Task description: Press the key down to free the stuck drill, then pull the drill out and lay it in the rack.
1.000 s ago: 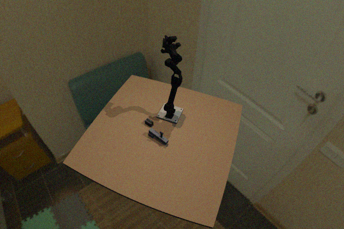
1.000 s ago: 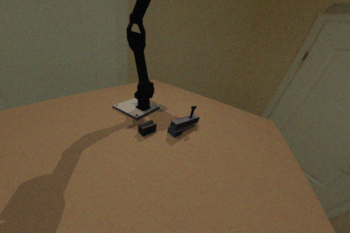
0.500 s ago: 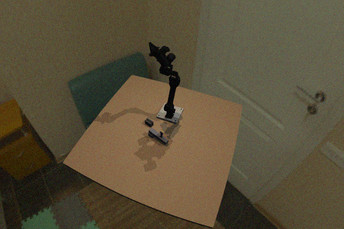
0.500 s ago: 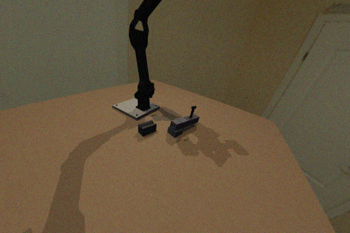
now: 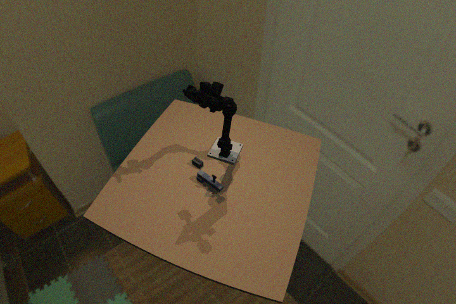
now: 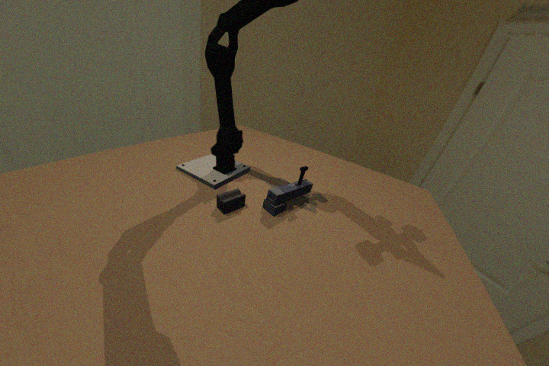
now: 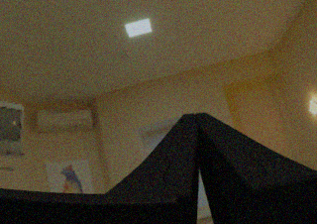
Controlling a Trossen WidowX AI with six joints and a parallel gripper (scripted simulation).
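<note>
The small dark key is 30 mm behind my gripper tip, 140 mm to the left of it and 610 mm below it. Round my gripper tip: dark block 150 mm behind, 40 mm to the right, 680 mm below; drill 40 mm behind, 90 mm to the left, 660 mm below.
</note>
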